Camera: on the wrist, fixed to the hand. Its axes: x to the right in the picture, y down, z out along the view.
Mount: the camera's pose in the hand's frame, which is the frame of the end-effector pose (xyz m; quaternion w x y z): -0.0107 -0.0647 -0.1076 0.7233 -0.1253 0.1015 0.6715
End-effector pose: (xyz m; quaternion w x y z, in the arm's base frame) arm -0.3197 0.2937 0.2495 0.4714 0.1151 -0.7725 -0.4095
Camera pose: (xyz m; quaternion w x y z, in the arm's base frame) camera -0.2390 0.2020 0.2184 0.7088 -0.4530 -0.5369 -0.0648
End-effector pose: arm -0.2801 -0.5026 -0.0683 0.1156 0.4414 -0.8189 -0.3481
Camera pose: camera -0.1788 -0.5682 -0.0319 0.4558 -0.2098 -0.8333 -0.2320
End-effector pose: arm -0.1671 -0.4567 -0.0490 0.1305 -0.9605 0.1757 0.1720
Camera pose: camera -0.1211 -0.4285 0.0649 0.1593 0.6105 -0.7637 -0.1366
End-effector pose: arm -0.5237 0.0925 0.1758 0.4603 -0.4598 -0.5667 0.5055
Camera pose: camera -0.4195 0.0938 0.2467 0.0066 0.8221 0.1178 -0.5570
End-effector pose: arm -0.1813 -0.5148 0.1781 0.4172 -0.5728 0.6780 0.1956
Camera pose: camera -0.1573 -0.6055 0.2622 0.0298 -0.0312 0.8928 0.4484
